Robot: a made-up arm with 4 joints. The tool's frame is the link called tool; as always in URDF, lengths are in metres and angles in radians. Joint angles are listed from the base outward.
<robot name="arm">
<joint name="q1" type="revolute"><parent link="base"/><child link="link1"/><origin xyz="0 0 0.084"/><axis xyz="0 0 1"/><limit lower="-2.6" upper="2.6"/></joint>
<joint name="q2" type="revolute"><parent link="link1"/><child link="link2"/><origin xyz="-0.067 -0.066 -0.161" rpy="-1.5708 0 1.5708"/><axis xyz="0 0 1"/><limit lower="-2.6" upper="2.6"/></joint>
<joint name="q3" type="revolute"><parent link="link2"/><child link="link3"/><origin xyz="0.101 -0.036 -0.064" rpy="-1.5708 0 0"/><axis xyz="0 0 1"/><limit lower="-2.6" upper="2.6"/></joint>
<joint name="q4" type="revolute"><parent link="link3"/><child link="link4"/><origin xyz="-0.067 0.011 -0.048" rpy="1.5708 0 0"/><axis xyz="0 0 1"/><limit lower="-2.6" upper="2.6"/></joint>
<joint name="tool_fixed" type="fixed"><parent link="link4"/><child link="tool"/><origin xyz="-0.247 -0.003 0.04" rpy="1.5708 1.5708 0"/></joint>
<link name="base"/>
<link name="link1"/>
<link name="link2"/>
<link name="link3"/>
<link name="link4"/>
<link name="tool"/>
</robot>
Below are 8 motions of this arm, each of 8 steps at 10 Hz.
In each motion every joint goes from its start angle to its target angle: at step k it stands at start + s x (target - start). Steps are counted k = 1, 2, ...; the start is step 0. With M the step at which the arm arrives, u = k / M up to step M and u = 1 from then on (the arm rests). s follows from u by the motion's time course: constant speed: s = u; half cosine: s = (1 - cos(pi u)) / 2; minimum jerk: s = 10 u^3 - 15 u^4 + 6 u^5.
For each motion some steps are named. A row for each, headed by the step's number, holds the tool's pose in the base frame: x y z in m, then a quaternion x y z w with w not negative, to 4 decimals.
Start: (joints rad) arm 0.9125 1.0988 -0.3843 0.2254
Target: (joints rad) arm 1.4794 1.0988 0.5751 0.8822
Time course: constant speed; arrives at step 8
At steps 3, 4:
3: -0.0351 -0.0109 0.1785 -0.6000 -0.3738 0.3870 0.5920
4: -0.0671 -0.0360 0.1733 -0.5999 -0.4242 0.3431 0.5852

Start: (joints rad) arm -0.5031 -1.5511 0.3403 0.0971
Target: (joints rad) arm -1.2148 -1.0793 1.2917 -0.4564
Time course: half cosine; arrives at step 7
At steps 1, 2, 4, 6, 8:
1: -0.2184 -0.0766 -0.2504 0.6668 -0.0409 -0.3241 0.6698
2: -0.2477 -0.0254 -0.2240 0.6688 -0.0407 -0.4067 0.6210
4: -0.2468 0.1483 -0.1274 0.6440 -0.0826 -0.6418 0.4081
6: -0.1438 0.2541 -0.0533 0.5752 -0.1531 -0.7830 0.1808
8: -0.1229 0.2635 -0.0443 0.5607 -0.1651 -0.7983 0.1448

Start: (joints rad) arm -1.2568 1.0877 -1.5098 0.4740
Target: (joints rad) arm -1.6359 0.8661 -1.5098 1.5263
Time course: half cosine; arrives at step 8
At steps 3, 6, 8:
3: 0.2300 -0.1906 0.0118 -0.3965 0.4227 0.2428 0.7779
6: 0.2292 -0.1100 0.0755 -0.5789 0.3561 0.2505 0.6894
8: 0.2247 -0.0849 0.0859 -0.6255 0.3428 0.2487 0.6552

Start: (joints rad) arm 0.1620 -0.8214 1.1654 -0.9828
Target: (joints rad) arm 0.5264 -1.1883 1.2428 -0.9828
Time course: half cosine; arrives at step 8
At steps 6, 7, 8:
6: -0.2155 -0.0341 -0.0736 0.6816 0.2093 -0.4661 0.5238
7: -0.2145 -0.0424 -0.0667 0.6798 0.2356 -0.4619 0.5187
8: -0.2140 -0.0454 -0.0643 0.6789 0.2448 -0.4605 0.5168

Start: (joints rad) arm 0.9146 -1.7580 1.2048 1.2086
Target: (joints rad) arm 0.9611 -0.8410 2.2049 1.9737
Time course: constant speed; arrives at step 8
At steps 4, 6, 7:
4: 0.2465 -0.2522 0.1443 -0.4229 0.6231 0.2102 0.6235
6: 0.2317 -0.1701 0.1951 -0.5484 0.6406 0.1334 0.5207
7: 0.2209 -0.1313 0.2058 -0.5918 0.6532 0.0910 0.4634

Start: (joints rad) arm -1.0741 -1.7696 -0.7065 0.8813
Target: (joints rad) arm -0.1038 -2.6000 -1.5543 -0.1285
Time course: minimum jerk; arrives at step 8
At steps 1, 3, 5, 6, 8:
1: -0.2144 -0.2623 -0.2199 0.1854 -0.5042 -0.3493 0.7677
3: -0.0363 -0.3073 -0.2446 0.3552 -0.6262 -0.1573 0.6760
5: 0.2171 -0.2446 -0.1686 0.5879 -0.7046 0.1196 0.3790
6: 0.2704 -0.2047 -0.1194 0.6411 -0.7031 0.1906 0.2415
8: 0.2914 -0.1830 -0.0899 0.6625 -0.6976 0.2227 0.1580

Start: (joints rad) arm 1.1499 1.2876 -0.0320 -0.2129
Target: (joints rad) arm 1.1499 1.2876 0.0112 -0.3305
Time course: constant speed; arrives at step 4
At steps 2, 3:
2: 0.0827 -0.0686 0.1256 -0.4102 -0.2614 0.4782 0.7312
3: 0.0869 -0.0741 0.1215 -0.3973 -0.2576 0.4789 0.7393

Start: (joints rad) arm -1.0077 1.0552 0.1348 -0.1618
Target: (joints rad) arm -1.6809 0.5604 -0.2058 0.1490
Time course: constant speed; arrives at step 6
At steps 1, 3, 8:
1: -0.1451 -0.0077 0.1291 -0.3647 0.2049 -0.5104 0.7513
3: -0.1528 -0.0138 0.1366 -0.3008 0.2483 -0.5605 0.7305
8: -0.1799 -0.0124 0.1389 -0.2148 0.2714 -0.6278 0.6972

